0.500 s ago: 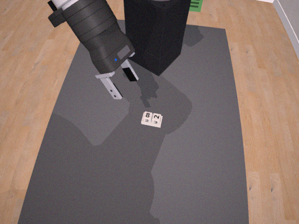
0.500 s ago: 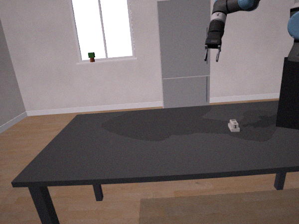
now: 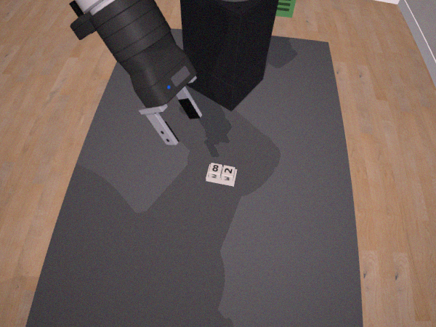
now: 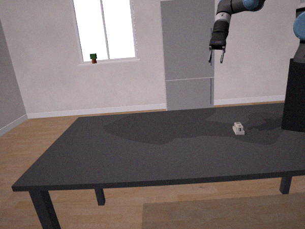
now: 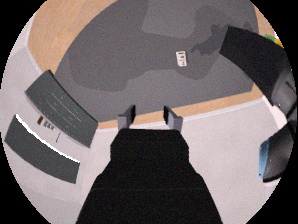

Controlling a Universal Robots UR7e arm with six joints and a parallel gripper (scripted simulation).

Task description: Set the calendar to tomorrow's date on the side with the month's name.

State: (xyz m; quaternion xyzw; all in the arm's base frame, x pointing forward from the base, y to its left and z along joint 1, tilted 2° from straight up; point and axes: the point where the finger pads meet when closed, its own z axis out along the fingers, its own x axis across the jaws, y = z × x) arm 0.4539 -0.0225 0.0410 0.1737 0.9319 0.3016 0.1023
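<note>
Right now my hand is 36 cm above the white calendar tray, 11 cm past it and 5 cm to the right of it.
</note>
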